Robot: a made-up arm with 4 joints.
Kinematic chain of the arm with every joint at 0, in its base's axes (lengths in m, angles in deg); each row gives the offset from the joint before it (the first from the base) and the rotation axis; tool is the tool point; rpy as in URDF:
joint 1: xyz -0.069 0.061 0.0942 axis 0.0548 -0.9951 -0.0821
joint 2: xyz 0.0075 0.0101 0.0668 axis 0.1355 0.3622 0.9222
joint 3: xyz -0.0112 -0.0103 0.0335 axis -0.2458 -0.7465 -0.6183
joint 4: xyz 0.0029 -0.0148 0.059 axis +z
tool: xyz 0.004 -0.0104 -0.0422 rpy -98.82 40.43 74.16
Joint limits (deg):
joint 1: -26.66..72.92
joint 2: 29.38..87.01
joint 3: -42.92..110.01
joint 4: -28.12..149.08
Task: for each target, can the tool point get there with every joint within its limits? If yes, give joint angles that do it. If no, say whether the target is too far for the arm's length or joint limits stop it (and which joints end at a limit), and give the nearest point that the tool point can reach.
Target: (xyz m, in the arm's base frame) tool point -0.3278 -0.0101 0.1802
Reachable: no: too far | nearest point -0.1830 0.0353 0.1367 | short by 0.158 m
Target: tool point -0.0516 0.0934 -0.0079
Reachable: no: joint limits stop it (at a limit: joint 1, joint 2, joint 3) | nearest point 0.0127 0.0895 0.1439 | short by 0.165 m
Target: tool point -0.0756 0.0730 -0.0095
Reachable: no: joint limits stop it (at a limit: joint 1, joint 2, joint 3, joint 4) | nearest point -0.1709 0.0482 0.1032 | short by 0.150 m
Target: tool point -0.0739 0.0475 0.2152
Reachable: yes | joints 18.79 52.55 34.79 87.23
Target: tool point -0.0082 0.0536 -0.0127
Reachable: no: joint limits stop it (at a limit: joint 1, joint 2, joint 3) | nearest point 0.0160 0.0867 0.1433 | short by 0.161 m
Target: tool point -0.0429 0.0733 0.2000
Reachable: yes | joints 8.20 71.66 -25.88 119.48
